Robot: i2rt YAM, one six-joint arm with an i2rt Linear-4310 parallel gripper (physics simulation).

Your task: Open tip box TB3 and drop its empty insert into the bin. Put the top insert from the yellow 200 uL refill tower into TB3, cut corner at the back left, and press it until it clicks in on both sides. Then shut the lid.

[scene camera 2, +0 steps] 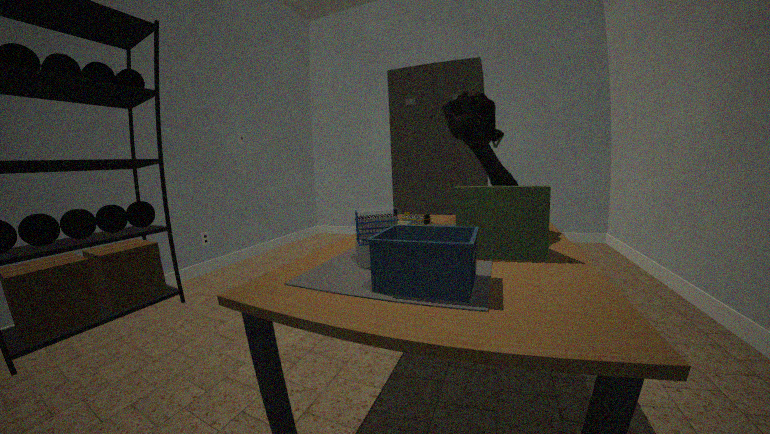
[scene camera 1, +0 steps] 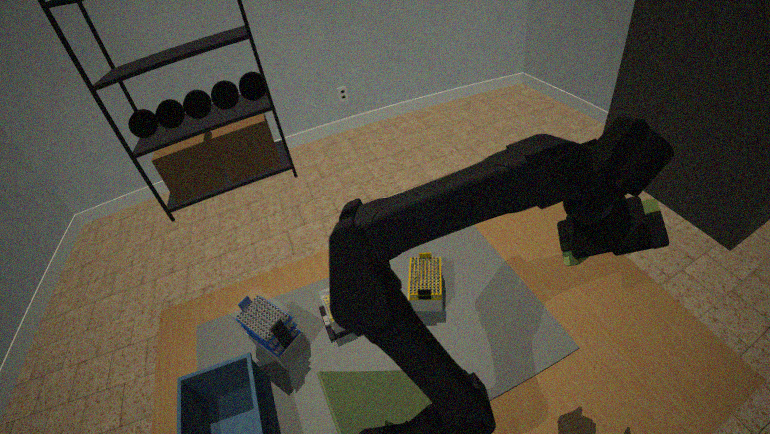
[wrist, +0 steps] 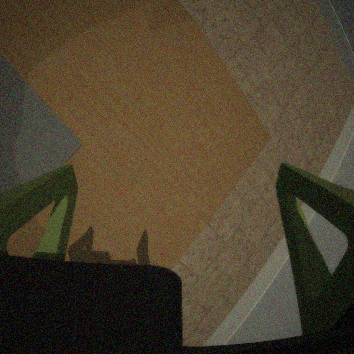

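Note:
The yellow refill tower [scene camera 1: 425, 277] stands on the grey mat [scene camera 1: 458, 350] [scene camera 2: 323, 279], right of the arm's elbow in scene camera 1. A low box with a dark base and some yellow on top [scene camera 1: 333, 323] shows partly behind the elbow; its label, lid and insert cannot be made out. The blue bin [scene camera 1: 212, 396] [scene camera 2: 423, 269] is at the mat's near left. My gripper [scene camera 1: 612, 235] [wrist: 176, 174] is open, its green fingers wide apart and nothing between them. It hangs high above the table, far to the right of the tower. Whether the bin holds anything cannot be told.
A blue tip tower [scene camera 1: 266, 323] [scene camera 2: 376, 227] stands behind the bin. A large green block [scene camera 1: 366, 398] [scene camera 2: 506, 223] is beside the arm's base. The wooden table [scene camera 1: 620, 334] [scene camera 2: 566, 312] [wrist: 150, 115] extends beyond the mat. A dark shelf rack [scene camera 1: 172, 59] [scene camera 2: 160, 129] stands off the table.

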